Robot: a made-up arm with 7 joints. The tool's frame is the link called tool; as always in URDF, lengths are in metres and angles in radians. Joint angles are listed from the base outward. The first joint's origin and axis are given. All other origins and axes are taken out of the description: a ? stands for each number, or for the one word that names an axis. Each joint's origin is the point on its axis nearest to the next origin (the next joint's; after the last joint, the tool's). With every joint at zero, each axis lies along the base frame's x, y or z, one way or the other. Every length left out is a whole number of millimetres.
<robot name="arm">
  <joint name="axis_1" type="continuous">
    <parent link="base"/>
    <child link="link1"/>
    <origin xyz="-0.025 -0.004 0.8" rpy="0 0 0"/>
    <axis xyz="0 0 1"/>
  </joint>
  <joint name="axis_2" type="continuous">
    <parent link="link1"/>
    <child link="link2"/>
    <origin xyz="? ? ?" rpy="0 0 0"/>
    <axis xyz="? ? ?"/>
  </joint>
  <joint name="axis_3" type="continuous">
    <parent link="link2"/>
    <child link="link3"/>
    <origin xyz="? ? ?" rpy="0 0 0"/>
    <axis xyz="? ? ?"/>
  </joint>
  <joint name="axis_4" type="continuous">
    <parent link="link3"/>
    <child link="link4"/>
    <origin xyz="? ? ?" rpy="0 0 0"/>
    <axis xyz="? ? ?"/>
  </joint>
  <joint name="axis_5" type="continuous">
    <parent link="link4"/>
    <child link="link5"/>
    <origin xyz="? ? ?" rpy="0 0 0"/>
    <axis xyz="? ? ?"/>
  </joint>
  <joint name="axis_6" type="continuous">
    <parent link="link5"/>
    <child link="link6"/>
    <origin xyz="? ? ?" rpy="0 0 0"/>
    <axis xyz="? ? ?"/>
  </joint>
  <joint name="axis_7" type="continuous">
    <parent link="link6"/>
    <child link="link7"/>
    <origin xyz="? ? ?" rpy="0 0 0"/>
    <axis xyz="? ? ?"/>
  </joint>
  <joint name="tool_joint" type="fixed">
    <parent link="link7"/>
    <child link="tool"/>
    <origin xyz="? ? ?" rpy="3.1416 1.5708 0"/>
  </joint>
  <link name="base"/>
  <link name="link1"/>
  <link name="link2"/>
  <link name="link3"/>
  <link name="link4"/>
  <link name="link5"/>
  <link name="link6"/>
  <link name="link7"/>
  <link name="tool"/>
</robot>
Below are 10 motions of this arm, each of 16 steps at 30 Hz.
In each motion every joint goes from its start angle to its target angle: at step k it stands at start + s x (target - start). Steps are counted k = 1, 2, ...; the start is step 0. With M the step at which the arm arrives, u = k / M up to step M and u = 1 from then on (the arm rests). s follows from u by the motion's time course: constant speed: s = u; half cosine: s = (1 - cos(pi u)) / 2; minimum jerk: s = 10 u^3 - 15 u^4 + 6 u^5.
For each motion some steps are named. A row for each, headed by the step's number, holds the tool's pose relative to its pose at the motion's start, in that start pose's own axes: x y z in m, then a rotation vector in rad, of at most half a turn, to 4 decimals.
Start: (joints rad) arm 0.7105 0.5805 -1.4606 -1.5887 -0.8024 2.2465 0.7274
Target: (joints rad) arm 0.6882 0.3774 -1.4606 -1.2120 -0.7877 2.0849 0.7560
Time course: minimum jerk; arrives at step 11
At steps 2, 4, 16:
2: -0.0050 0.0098 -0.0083 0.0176 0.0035 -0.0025
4: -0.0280 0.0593 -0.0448 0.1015 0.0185 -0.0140
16: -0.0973 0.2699 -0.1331 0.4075 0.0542 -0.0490

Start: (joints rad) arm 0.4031 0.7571 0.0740 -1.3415 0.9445 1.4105 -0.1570
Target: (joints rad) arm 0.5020 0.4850 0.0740 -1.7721 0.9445 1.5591 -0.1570
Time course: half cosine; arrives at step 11
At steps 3, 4, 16:
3: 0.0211 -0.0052 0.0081 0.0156 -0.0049 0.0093
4: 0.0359 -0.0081 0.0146 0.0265 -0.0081 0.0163
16: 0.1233 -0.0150 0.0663 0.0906 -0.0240 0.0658

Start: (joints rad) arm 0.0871 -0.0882 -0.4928 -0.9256 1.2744 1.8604 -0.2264
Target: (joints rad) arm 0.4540 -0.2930 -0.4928 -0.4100 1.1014 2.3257 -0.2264
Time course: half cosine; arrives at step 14
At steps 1, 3, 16:
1: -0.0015 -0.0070 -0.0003 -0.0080 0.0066 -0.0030
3: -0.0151 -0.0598 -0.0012 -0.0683 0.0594 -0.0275
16: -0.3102 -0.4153 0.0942 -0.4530 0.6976 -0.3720

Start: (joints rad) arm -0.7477 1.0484 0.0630 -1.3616 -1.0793 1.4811 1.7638
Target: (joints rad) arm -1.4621 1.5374 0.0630 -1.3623 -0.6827 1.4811 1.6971
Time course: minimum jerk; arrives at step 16
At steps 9, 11, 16:
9: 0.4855 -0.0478 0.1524 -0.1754 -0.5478 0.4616
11: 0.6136 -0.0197 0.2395 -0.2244 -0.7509 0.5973
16: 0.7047 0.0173 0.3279 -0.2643 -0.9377 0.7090

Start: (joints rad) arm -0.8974 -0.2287 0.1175 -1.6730 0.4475 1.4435 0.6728
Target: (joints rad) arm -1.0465 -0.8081 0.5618 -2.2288 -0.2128 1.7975 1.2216
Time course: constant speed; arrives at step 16
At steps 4, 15, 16:
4: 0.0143 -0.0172 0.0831 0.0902 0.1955 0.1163
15: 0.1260 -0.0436 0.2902 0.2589 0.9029 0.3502
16: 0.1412 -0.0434 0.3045 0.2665 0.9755 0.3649

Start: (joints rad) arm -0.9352 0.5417 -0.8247 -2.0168 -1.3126 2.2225 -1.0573
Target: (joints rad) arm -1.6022 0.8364 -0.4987 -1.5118 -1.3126 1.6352 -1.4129
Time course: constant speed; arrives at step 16
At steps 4, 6, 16:
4: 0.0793 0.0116 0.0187 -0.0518 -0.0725 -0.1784
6: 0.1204 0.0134 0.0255 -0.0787 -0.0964 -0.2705
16: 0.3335 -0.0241 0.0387 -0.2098 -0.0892 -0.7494

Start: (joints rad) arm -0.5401 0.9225 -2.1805 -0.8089 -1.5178 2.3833 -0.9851
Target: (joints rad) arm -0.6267 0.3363 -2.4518 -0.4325 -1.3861 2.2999 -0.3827
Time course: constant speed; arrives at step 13
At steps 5, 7, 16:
5: 0.1677 -0.1546 0.0427 0.2796 -0.1204 -0.2113
7: 0.2222 -0.2249 0.0589 0.3802 -0.1864 -0.2828
16: 0.3386 -0.4498 0.1058 0.6394 -0.4302 -0.4413

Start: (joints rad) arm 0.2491 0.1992 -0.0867 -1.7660 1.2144 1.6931 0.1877
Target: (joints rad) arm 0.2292 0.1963 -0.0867 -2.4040 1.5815 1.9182 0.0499
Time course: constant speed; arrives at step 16
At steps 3, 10, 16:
3: 0.0255 0.0752 -0.0215 0.0972 -0.0018 -0.0539
10: 0.0811 0.2594 -0.0344 0.3405 0.0301 -0.1603
16: 0.1224 0.4180 -0.0028 0.5636 0.0936 -0.2220

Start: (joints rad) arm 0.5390 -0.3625 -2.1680 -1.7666 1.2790 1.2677 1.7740
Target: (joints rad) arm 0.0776 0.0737 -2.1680 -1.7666 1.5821 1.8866 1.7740
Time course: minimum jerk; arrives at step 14
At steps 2, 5, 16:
2: -0.0063 0.0061 0.0033 -0.0059 -0.0067 -0.0267
5: -0.0624 0.0673 0.0314 -0.0609 -0.0727 -0.2818
16: -0.1874 0.2923 0.0881 -0.2309 -0.3114 -1.1246

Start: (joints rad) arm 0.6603 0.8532 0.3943 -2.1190 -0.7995 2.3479 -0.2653
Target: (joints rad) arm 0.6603 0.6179 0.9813 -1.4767 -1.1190 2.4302 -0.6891
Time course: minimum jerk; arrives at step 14
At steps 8, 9, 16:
8: -0.5035 -0.0303 -0.1003 -0.3956 0.4200 0.6484
9: -0.6003 -0.0614 -0.0925 -0.4561 0.4839 0.7818
16: -0.7838 -0.1437 -0.0491 -0.5573 0.5979 1.0572

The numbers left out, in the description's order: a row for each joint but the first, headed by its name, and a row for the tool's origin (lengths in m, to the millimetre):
axis_2: xyz 0.009 0.005 0, axis 0 1 0
axis_3: xyz 0.024 0 0.374, axis 0 0 1
axis_4: xyz 0.133 0.004 0, axis 0 -1 0
axis_5: xyz -0.151 0 0.618, axis 0 0 1
axis_6: xyz 0.003 -0.024 0, axis 0 -1 0
axis_7: xyz 0.059 0 -0.024, axis 0 0 -1
tool: xyz 0.015 0.001 0

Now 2 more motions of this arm.
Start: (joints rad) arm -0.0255 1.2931 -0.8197 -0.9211 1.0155 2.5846 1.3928
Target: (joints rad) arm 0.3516 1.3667 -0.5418 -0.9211 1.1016 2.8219 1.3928
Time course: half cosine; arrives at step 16
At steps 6, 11, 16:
6: 0.0219 0.0726 0.1468 -0.0476 -0.1263 0.0014
11: 0.0230 0.2155 0.3518 -0.1066 -0.3061 0.0227
16: 0.0107 0.2952 0.4379 -0.1299 -0.3848 0.0408

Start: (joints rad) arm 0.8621 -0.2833 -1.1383 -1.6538 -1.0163 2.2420 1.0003
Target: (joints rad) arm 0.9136 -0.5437 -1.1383 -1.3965 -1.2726 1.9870 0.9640
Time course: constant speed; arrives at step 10
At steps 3, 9, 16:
3: -0.0300 0.0580 -0.0555 0.0532 0.0393 0.0361
9: -0.0708 0.2040 -0.1459 0.1906 0.0866 0.1337
16: -0.0749 0.2317 -0.1578 0.2169 0.0897 0.1528

